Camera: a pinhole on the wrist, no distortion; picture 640 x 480 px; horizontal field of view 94.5 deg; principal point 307.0 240.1 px. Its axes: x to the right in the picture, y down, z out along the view. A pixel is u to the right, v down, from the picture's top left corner.
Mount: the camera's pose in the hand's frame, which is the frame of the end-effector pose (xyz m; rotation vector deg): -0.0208 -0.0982 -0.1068 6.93 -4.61 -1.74
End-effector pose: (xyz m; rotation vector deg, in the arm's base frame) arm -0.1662 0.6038 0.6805 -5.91 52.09 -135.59
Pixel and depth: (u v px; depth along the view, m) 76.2 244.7 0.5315
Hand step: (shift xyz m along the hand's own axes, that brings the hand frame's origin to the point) -0.4773 -0.1388 0.3876
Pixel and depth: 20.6 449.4 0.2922
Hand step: -0.3214 0.0820 0.1853
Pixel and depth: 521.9 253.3 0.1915
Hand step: 0.1023 -0.1174 0.0946
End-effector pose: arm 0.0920 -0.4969 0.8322 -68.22 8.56 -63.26
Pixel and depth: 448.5 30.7 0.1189
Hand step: 0.0240 -0.1979 0.0051
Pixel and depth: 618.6 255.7 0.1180
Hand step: 0.0935 -0.1105 0.0205
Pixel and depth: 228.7 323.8 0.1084
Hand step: -0.0575 -0.0797 0.0019
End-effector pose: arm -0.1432 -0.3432 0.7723 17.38 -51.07 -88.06
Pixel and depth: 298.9 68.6 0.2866
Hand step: -0.0563 -0.2970 0.1559
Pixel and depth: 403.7 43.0 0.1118
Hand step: 0.0046 -0.1867 -0.0024
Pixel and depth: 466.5 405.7 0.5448
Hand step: 0.2350 0.1291 0.4924
